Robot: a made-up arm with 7 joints.
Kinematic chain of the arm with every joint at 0, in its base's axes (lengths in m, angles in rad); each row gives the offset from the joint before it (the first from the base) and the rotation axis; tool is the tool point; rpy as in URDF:
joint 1: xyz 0.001 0.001 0.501 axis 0 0.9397 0.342
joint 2: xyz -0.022 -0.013 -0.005 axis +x
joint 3: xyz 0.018 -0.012 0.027 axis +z
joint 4: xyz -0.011 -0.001 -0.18 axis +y
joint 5: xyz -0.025 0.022 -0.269 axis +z
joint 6: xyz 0.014 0 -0.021 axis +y
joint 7: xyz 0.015 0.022 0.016 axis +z
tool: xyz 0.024 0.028 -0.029 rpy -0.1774 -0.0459 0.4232
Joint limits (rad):
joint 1: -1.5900..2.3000
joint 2: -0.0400..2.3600
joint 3: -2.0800..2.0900
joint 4: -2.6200..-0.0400
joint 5: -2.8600..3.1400
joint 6: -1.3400..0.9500
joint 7: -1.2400..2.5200
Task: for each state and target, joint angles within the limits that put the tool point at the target. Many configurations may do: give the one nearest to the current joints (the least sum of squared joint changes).
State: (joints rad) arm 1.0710 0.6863 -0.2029 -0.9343 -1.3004 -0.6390 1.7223
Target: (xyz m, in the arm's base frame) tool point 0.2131 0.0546 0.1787
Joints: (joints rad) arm 0.1856 0.4313 -0.2894 -1.1264 -1.2990 -0.6668 1.7479
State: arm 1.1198 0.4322 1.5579 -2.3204 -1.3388 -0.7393 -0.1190
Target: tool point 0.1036 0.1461 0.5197
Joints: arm 1.1367 0.6421 1.3211 -2.1875 -1.4313 -0.5944 -0.1191
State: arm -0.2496 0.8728 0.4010 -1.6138 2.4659 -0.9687 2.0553
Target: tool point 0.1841 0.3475 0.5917
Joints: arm -0.2894 1.2371 0.7799 -1.1208 2.3883 -1.0348 2.0578
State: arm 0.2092 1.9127 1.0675 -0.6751 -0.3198 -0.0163 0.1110
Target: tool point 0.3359 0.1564 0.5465
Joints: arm 0.9751 2.3076 0.6110 -1.0633 -0.4276 0.0940 0.0398
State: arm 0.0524 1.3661 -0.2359 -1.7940 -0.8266 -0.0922 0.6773
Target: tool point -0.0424 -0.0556 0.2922
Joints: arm 0.8501 1.6490 -1.0341 -2.2427 -1.1189 -0.2371 0.4813
